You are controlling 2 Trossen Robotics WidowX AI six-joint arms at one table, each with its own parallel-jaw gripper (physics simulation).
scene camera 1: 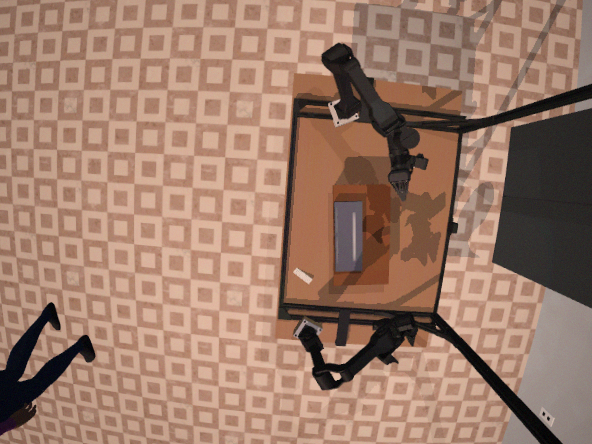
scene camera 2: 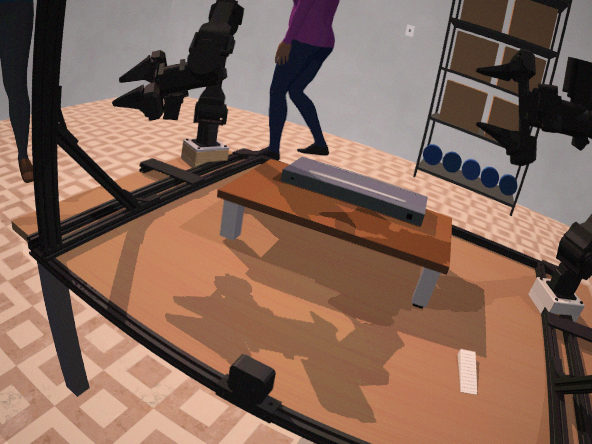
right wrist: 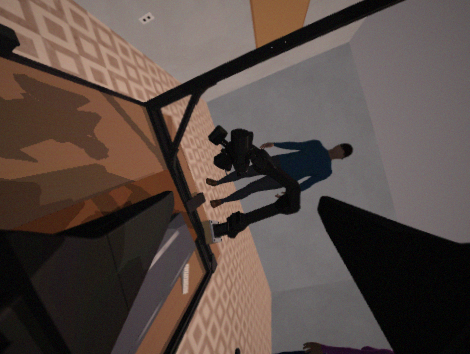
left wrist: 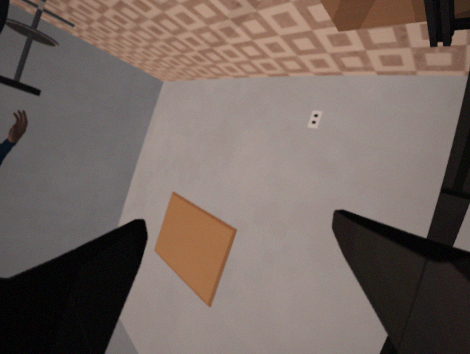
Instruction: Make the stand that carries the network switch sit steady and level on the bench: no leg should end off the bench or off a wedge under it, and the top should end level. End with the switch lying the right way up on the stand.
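Places are measured from the left arm's base along level axes (x left, y back, z up), in metres.
Pixels of known places: left gripper, fingertip midpoint: (scene camera 1: 405, 354) (scene camera 2: 115, 91) (right wrist: 226, 137) (left wrist: 240, 224); right gripper, fingertip midpoint: (scene camera 1: 405, 197) (scene camera 2: 476, 95) (right wrist: 247, 200); left arm's base, link origin: (scene camera 1: 307, 332) (scene camera 2: 205, 143) (right wrist: 216, 230); right arm's base, link origin: (scene camera 1: 343, 110) (scene camera 2: 561, 291).
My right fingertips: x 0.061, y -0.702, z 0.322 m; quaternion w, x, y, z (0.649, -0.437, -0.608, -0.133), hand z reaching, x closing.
Ahead of a thing's pixels: the offset from my right fingertips to its top centre. Level surfaces: height alone.
The stand (scene camera 1: 375, 272) (scene camera 2: 260, 187) (right wrist: 150, 184) has an orange-brown top and grey legs. Its near right leg @(dx +0.001, dy -0.014, dz -0.293 m) (scene camera 2: 426, 287) in scene camera 2 ends in a dark strip; contact with the bench is unclear. The far legs are hidden. The grey switch @(dx +0.032, dy +0.222, dz -0.250 m) (scene camera 1: 348, 236) (scene camera 2: 354, 190) (right wrist: 147, 300) lies flat along one long side of the top. A white ridged wedge @(dx +0.090, dy +0.492, dz -0.367 m) (scene camera 1: 303, 275) (scene camera 2: 468, 372) (right wrist: 185, 279) lies on the bench, apart from the stand. My left gripper (scene camera 1: 404, 352) (scene camera 2: 117, 92) (left wrist: 240, 224) is open and empty, beyond the bench's end. My right gripper (scene camera 1: 403, 198) (scene camera 2: 478, 97) (right wrist: 247, 200) is open and empty, raised near the stand.
The bench @(dz -0.379 m) (scene camera 1: 315, 200) (scene camera 2: 165, 260) has a black rail frame (scene camera 1: 289, 200) around it, with posts and braces rising at corners. A black box (scene camera 2: 251, 377) sits on the near rail in scene camera 2. People and a shelf rack (scene camera 2: 435, 95) stand beyond the bench.
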